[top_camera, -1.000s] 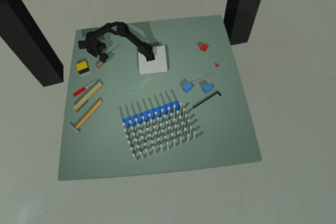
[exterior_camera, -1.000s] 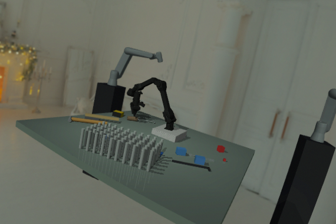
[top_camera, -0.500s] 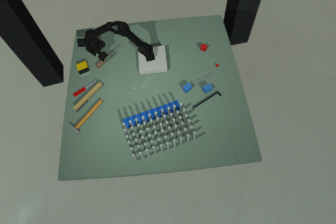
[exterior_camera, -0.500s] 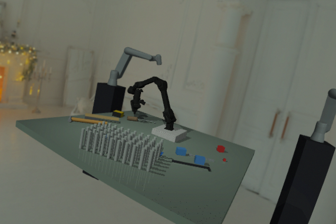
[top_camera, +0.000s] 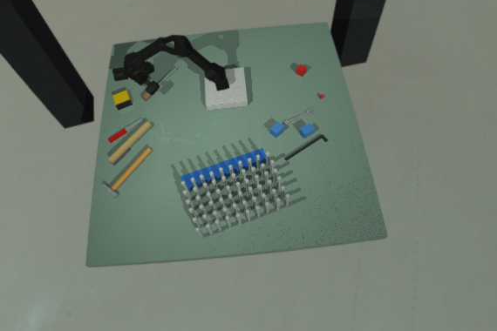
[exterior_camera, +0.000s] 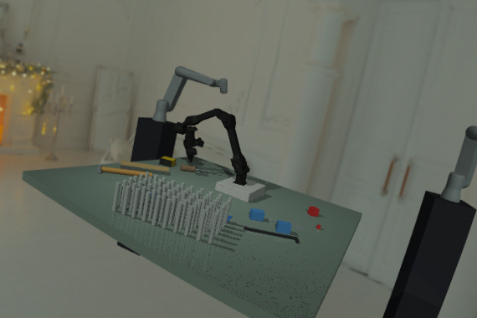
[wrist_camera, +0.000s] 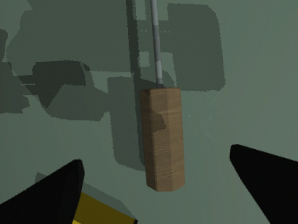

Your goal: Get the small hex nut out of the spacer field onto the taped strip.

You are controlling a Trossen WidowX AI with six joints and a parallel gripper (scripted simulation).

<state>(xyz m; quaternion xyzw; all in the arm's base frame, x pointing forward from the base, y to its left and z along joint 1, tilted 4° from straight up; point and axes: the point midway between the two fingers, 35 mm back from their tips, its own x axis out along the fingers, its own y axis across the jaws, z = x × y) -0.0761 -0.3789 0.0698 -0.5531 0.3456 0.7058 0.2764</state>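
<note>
My gripper tip is now 150 mm to the left of the yellow block and 60 mm above it. The rest, counted from my gripper tip: red-handled screwdriver: 190 mm ahead, 140 mm to the right, 70 mm below; blue taped strip: 530 mm ahead, 300 mm to the left, 80 mm below; hex nut: 680 mm ahead, 390 mm to the left, 80 mm below.
</note>
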